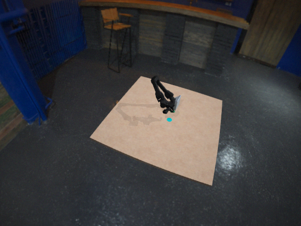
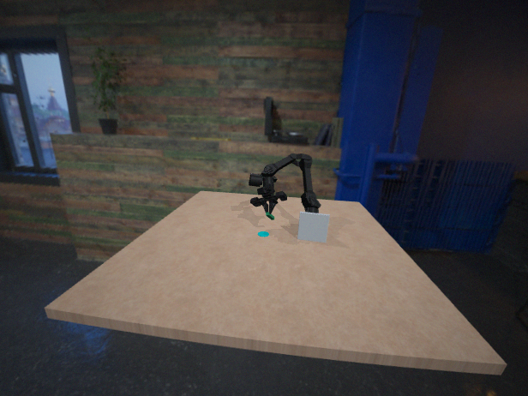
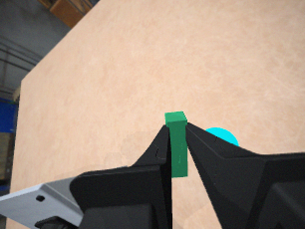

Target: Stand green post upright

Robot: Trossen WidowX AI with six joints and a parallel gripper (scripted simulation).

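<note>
My gripper tip is 120 mm above the cyan circle, 30 mm to the left of it and 20 mm short of it. The rest, counted from my gripper tip: green post (10 mm to the right, 10 mm below, 10 mm behind).
</note>
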